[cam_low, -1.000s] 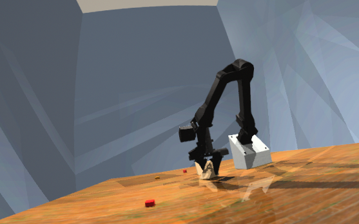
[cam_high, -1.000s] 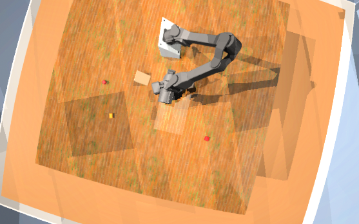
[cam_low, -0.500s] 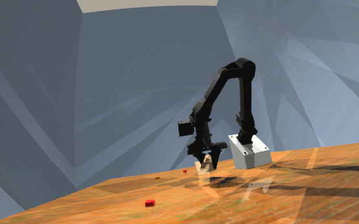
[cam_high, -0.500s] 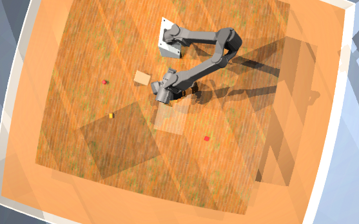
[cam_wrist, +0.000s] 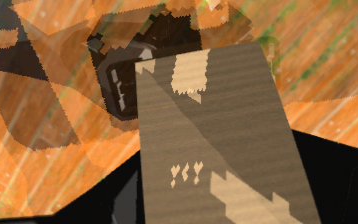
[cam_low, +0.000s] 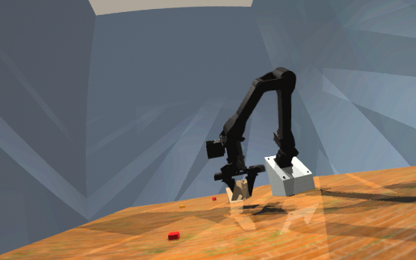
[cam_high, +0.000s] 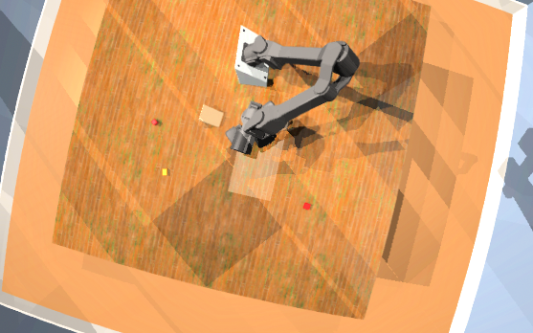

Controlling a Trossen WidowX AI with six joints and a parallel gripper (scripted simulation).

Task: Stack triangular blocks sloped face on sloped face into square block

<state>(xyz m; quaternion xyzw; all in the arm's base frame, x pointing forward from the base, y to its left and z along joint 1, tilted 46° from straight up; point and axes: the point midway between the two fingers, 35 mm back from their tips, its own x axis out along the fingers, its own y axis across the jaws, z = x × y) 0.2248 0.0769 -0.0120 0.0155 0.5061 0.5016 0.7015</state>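
The wooden triangular block lies 10 mm above my gripper tip. From my gripper tip the other things lie so: yellow cube: 310 mm to the right, 200 mm ahead, 30 mm below.
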